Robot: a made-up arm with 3 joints. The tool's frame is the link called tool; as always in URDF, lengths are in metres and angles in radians.
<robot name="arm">
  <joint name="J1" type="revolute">
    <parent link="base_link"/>
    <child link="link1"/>
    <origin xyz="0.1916 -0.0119 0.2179"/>
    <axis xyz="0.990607 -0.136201 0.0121"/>
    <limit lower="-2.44" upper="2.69"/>
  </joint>
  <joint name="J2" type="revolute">
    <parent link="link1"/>
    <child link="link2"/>
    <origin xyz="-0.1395 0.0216 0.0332"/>
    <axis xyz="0 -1 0"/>
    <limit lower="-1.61" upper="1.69"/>
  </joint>
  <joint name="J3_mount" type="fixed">
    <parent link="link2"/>
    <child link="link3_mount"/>
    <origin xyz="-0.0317 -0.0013 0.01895"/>
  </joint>
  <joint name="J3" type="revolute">
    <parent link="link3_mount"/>
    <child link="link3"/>
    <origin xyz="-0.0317 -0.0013 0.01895"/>
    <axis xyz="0 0 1"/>
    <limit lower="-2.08" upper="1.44"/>
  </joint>
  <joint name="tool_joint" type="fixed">
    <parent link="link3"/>
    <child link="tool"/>
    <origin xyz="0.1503 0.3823 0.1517"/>
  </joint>
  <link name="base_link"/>
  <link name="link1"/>
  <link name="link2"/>
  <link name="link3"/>
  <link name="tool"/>
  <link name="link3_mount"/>
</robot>
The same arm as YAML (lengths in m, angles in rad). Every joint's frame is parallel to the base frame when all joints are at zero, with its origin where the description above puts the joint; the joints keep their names.
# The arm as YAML. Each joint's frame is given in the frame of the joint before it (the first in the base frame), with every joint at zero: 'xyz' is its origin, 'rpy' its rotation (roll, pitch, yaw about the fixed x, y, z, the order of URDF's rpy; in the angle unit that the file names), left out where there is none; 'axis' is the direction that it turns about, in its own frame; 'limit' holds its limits. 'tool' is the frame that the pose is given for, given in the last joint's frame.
units:
  length: m
  angle: rad
joints:
  - name: J1
    type: revolute
    origin:
      xyz: [0.1916, -0.0119, 0.2179]
    axis: [0.990607, -0.136201, 0.0121]
    limit:
      lower: -2.44
      upper: 2.69
  - name: J2
    type: revolute
    origin:
      xyz: [-0.1395, 0.0216, 0.0332]
    axis: "-y"
    limit:
      lower: -1.61
      upper: 1.69
  - name: J3
    type: revolute
    origin:
      xyz: [-0.0634, -0.0026, 0.0379]
    axis: "+z"
    limit:
      lower: -2.08
      upper: 1.44
tool:
  origin:
    xyz: [0.1503, 0.3823, 0.1517]

